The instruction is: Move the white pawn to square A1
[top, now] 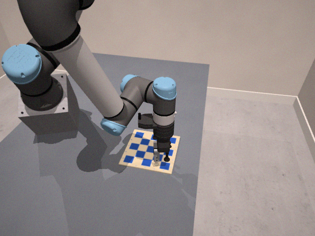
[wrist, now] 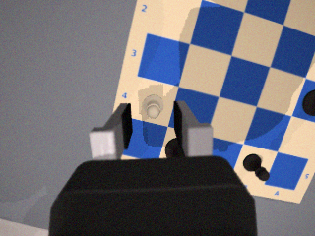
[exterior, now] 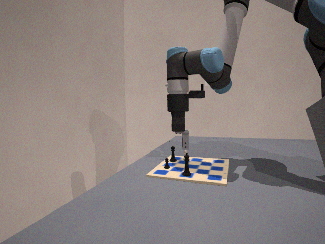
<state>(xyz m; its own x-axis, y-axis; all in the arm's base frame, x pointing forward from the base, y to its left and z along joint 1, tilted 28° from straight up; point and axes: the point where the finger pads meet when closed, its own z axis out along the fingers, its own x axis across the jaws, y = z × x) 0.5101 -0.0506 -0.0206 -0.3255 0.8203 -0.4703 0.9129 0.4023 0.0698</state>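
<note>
Now: hand 4 cm above the white pawn. Round my hand: black pawn (11 cm to the left, 4 cm below, 3 cm ahead); then chessboard (7 cm to the left, 6 cm below, 5 cm behind); then queen (4 cm to the left, 3 cm below, 3 cm ahead).
</note>
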